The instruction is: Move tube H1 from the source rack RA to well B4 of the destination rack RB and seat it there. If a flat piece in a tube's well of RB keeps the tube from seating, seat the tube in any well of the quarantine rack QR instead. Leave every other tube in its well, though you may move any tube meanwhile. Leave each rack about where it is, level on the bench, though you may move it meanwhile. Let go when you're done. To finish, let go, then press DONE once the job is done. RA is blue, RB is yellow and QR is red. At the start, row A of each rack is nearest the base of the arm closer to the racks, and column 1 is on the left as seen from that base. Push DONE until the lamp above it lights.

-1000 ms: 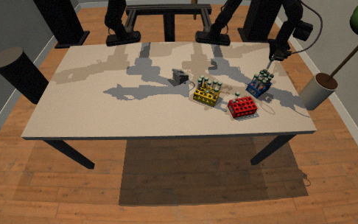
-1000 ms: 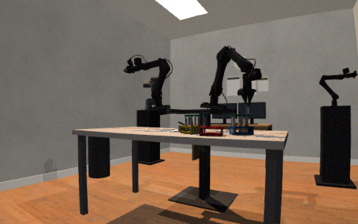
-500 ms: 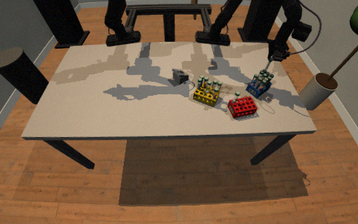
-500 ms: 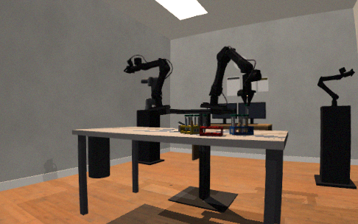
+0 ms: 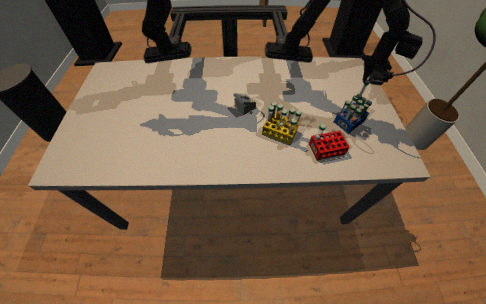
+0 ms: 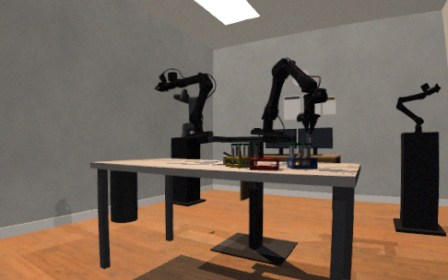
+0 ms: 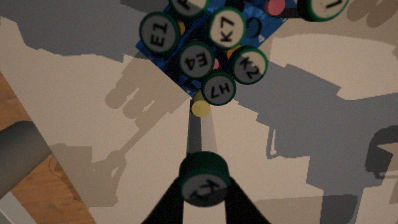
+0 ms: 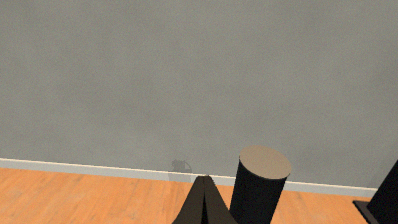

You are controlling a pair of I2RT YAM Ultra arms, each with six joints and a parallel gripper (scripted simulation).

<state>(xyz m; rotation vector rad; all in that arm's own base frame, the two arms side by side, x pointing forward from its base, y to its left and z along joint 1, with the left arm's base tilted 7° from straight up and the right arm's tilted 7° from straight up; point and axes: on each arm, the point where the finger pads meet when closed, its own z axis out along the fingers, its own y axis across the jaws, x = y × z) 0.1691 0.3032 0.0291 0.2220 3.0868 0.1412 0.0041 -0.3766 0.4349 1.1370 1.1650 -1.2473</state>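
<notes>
The blue rack RA is 16 cm below my left hand, 6 cm ahead of it and 2 cm to the right of it. Round my left hand: red rack QR (22 cm ahead, 16 cm to the right, 16 cm below); tube (21 cm to the right, 20 cm ahead, 12 cm below); yellow rack RB (35 cm to the right, 16 cm below, 13 cm ahead).
</notes>
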